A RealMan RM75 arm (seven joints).
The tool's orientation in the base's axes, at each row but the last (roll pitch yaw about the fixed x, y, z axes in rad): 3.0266 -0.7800 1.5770; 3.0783 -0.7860 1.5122; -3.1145 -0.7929 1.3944; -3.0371 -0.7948 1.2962; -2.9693 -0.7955 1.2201
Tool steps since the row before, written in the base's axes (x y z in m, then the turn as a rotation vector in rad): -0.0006 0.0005 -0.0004 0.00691 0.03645 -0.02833; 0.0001 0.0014 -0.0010 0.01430 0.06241 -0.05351; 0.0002 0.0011 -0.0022 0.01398 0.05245 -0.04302; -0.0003 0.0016 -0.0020 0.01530 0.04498 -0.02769; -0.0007 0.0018 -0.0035 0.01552 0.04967 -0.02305
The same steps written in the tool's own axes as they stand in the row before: 0.0001 -0.0007 0.0006 0.00596 0.00184 0.04626; 0.0003 -0.0001 0.0017 0.00676 0.00538 0.08299; -0.0008 0.0001 0.0023 0.00731 0.00642 0.06857; -0.0004 -0.0005 0.0025 0.01347 0.00807 0.05270; -0.0015 -0.0007 0.0037 0.01992 0.00668 0.05290
